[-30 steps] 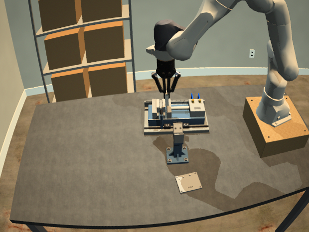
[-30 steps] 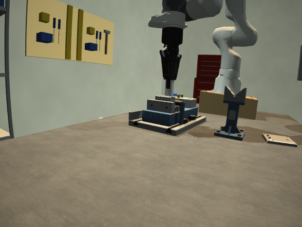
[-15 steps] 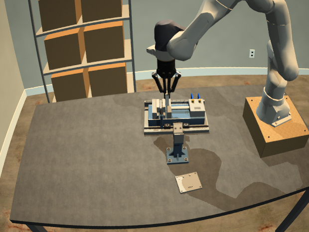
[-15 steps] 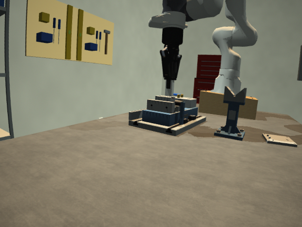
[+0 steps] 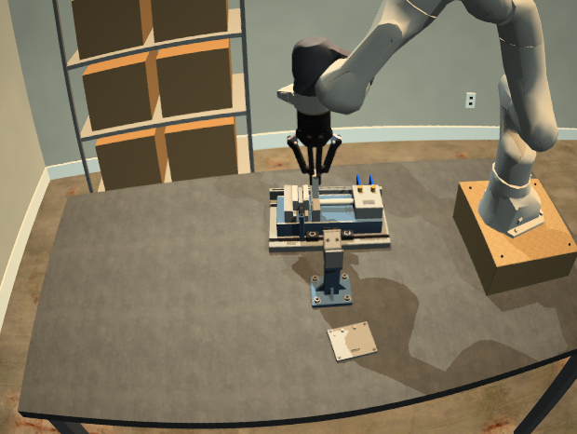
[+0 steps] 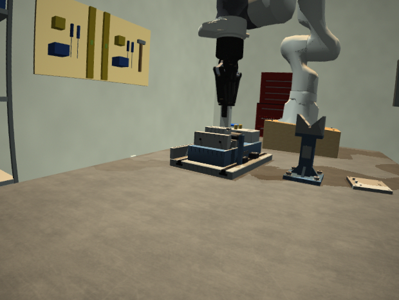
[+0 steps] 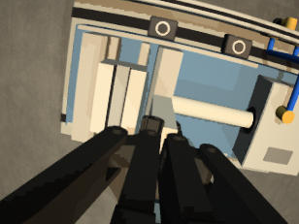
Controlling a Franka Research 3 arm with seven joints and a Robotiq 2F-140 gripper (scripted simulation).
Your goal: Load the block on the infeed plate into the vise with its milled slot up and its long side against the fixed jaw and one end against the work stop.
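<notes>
Right now the part is 4 cm below my hand, 4 cm ahead of it and 1 cm to the right of it. From my hand the other things lie so: moving jaw 6 cm below; work stop rod 5 cm below, 4 cm to the left, 4 cm ahead; cylinder rod 6 cm below, 5 cm behind, 1 cm to the left.
</notes>
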